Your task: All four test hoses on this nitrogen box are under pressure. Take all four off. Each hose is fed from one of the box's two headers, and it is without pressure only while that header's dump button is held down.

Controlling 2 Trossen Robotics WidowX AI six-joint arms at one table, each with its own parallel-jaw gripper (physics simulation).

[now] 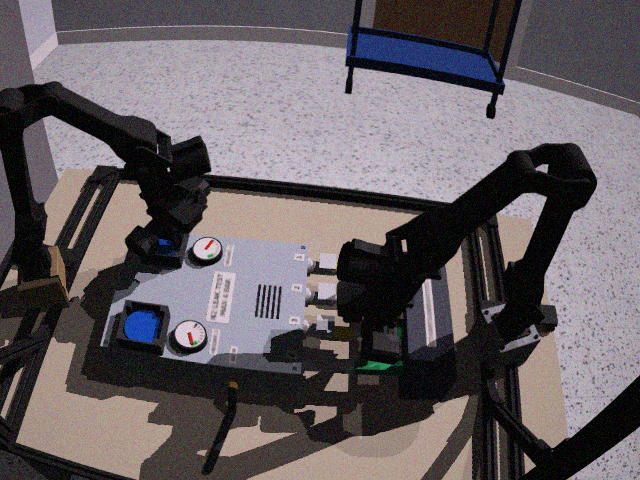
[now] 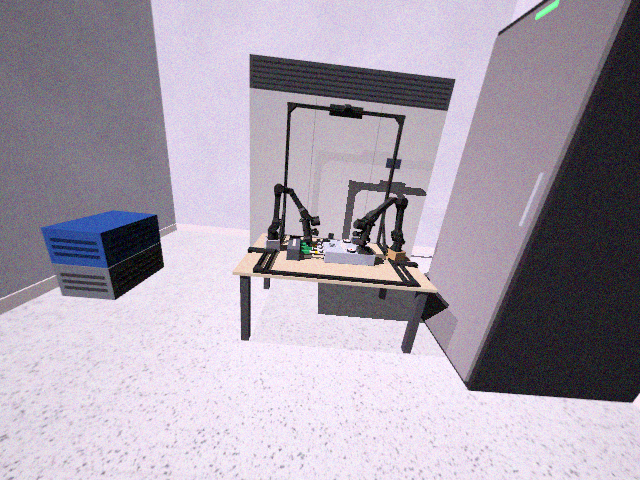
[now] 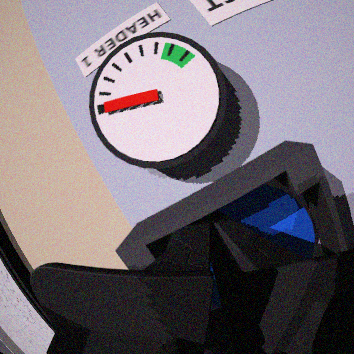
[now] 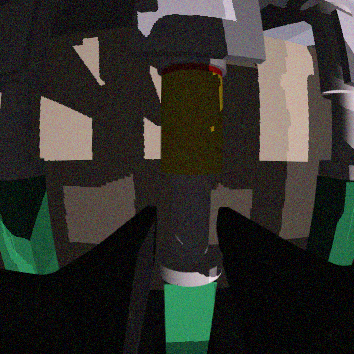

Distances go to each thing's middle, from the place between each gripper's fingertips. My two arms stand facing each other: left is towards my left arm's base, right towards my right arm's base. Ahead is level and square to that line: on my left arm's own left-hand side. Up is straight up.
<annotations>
The dark manifold block (image 4: 224, 325) lies 460 mm to the right of my left hand, 80 mm behind it and 50 mm below it.
Right now the dark manifold block is 110 mm to the right of my right hand and 40 mm ahead of it.
</annotations>
